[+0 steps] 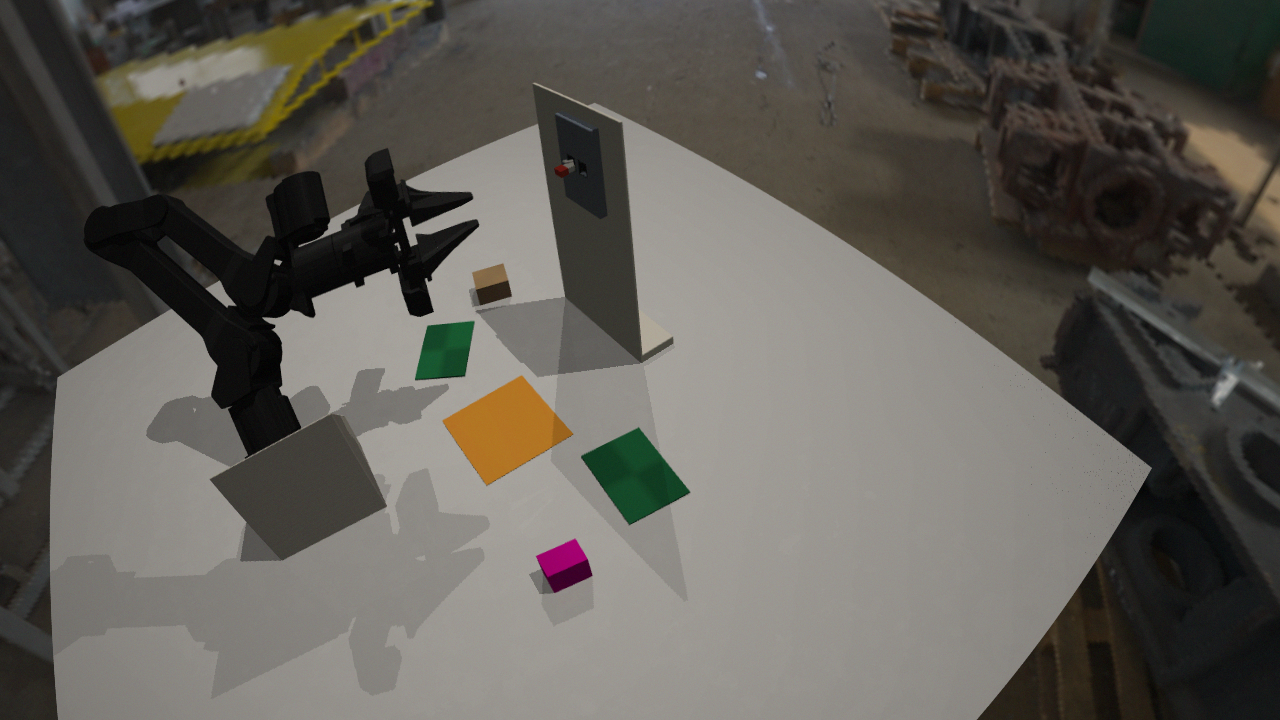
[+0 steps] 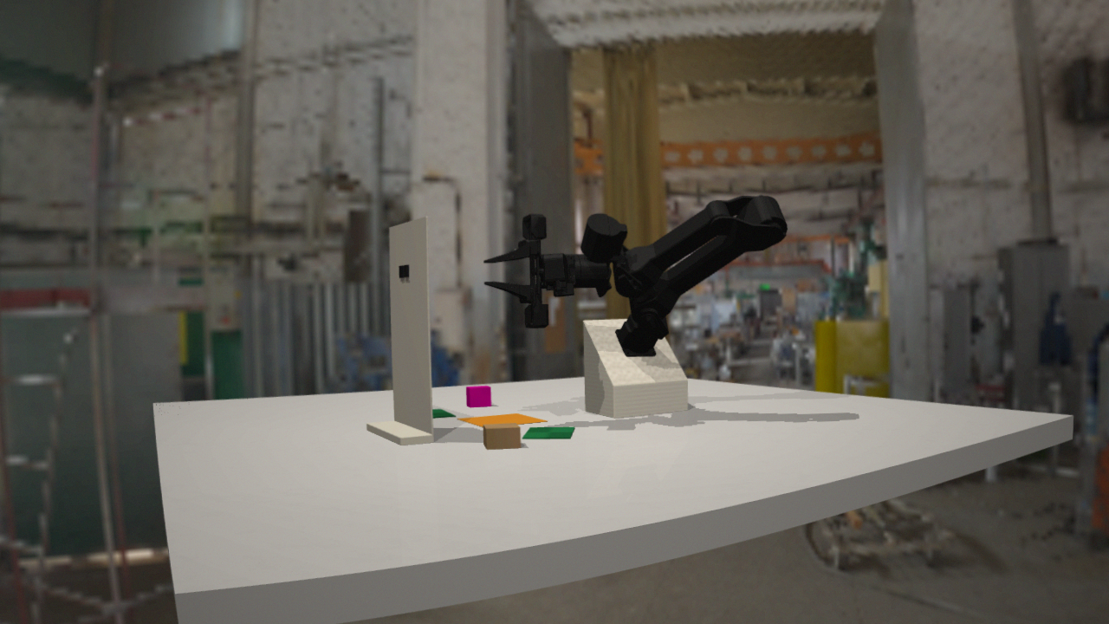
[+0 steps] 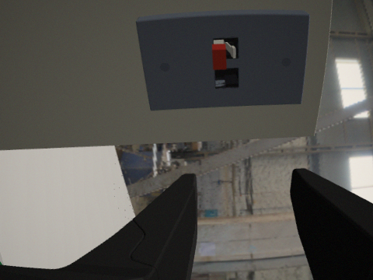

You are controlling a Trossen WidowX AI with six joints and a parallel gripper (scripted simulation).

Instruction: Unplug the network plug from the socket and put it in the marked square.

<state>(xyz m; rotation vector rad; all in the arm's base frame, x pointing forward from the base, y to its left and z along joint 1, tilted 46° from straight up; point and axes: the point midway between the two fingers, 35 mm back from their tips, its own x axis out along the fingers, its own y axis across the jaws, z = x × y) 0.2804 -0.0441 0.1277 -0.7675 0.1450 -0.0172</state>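
Right now the network plug is 120 mm ahead of my gripper tip and 10 mm to the left of it. The rest, counted from my gripper tip: brown cube 40 mm ahead, 180 mm to the left, 240 mm below; upright panel 140 mm ahead, 10 mm to the left, 100 mm below; orange marked square 50 mm behind, 70 mm to the right, 260 mm below.
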